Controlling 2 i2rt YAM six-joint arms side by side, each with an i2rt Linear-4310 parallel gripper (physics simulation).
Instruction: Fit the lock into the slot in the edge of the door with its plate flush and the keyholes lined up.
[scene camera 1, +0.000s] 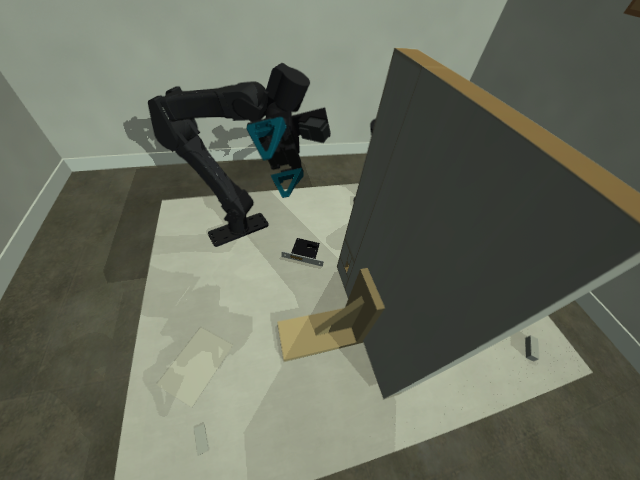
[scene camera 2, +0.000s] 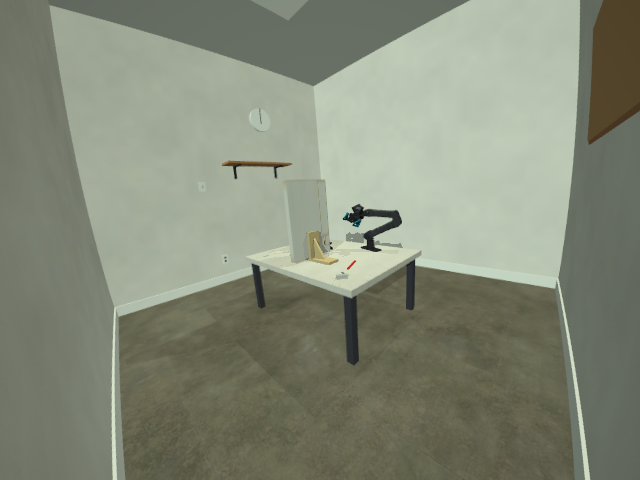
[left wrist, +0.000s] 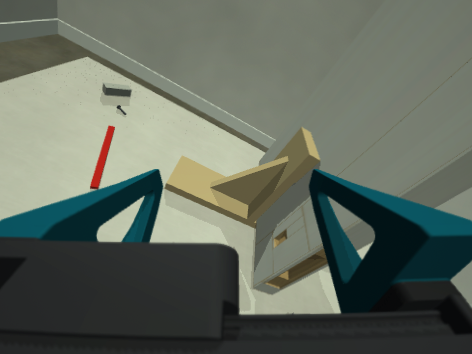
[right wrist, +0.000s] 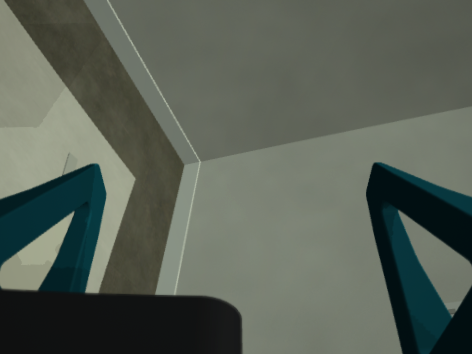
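Note:
The lock (scene camera 1: 305, 248) lies on the table, its black body towards the robot arm and its long silver plate towards the front. The door (scene camera 1: 465, 217) (scene camera 2: 303, 217) (left wrist: 395, 90) stands upright. Its keyhole cut-out (left wrist: 280, 238) shows in the side face, and the slot (left wrist: 303, 267) is an open pocket in the narrow edge. My right gripper (scene camera 1: 275, 176) (right wrist: 236, 178) is open and empty, raised above and behind the lock and apart from it; the lock does not show in the right wrist view. My left gripper (scene camera 2: 349, 221) (left wrist: 235, 177) is open and empty, in the air on the door's other side.
Wooden brackets stand against the door, one (scene camera 1: 302, 341) on the near side and one (scene camera 2: 324, 260) (left wrist: 200, 175) on the left arm's side. A red bar (scene camera 2: 351, 264) (left wrist: 103, 157), a small grey block (scene camera 2: 341, 276) (left wrist: 117, 91) and a small dark piece (left wrist: 121, 110) lie beyond that bracket.

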